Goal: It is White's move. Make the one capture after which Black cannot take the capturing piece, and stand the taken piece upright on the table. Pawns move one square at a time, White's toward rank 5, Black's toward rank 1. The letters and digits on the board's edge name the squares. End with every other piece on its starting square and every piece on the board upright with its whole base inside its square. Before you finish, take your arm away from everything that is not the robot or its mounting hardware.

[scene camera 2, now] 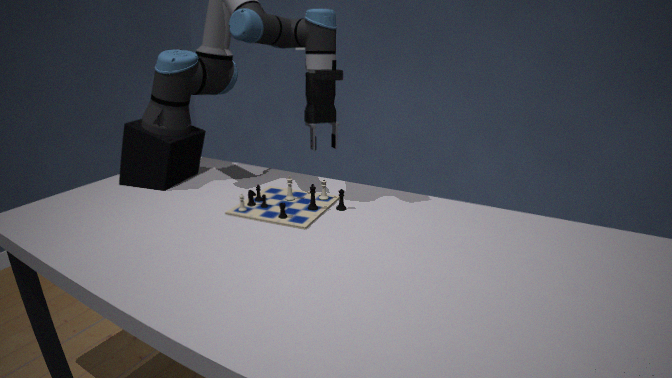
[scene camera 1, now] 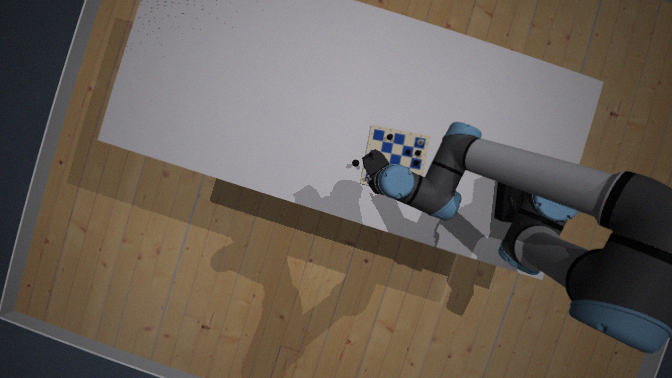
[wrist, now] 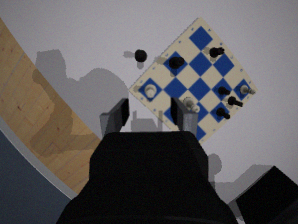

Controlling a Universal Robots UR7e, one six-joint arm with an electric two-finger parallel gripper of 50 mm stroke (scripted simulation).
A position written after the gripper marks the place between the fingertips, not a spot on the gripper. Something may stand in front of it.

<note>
In view: the gripper [scene camera 2: 323, 148] and a blue-and-cream chessboard [wrist: 201, 76].
The gripper also shows in the wrist view [wrist: 149, 106].
</note>
